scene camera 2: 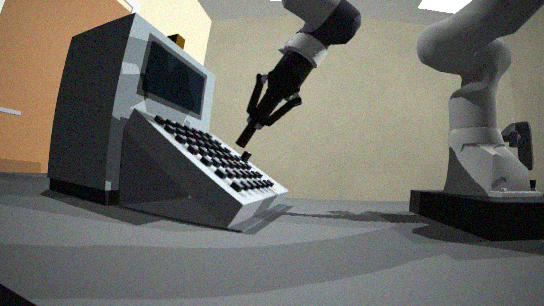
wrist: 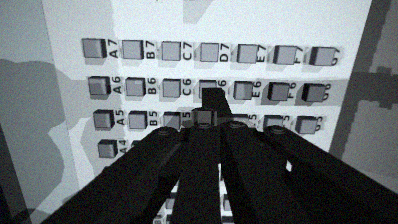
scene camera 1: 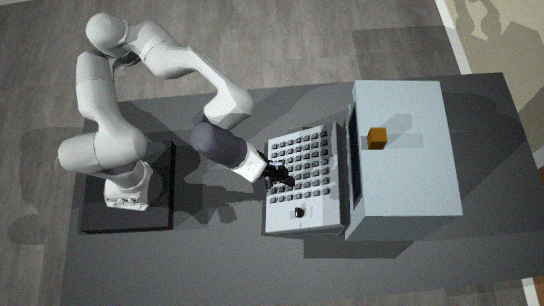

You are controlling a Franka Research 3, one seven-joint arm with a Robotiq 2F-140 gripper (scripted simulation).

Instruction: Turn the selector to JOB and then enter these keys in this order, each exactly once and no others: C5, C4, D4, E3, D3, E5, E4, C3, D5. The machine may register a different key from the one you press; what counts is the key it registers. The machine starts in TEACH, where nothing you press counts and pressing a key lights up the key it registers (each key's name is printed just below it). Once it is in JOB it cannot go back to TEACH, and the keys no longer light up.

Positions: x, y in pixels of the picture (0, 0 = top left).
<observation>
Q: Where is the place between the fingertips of my gripper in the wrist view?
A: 211, 103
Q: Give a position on a sloped keypad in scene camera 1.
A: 326, 214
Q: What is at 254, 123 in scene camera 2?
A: My gripper.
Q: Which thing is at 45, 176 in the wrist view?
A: A grey cabinet.
</observation>
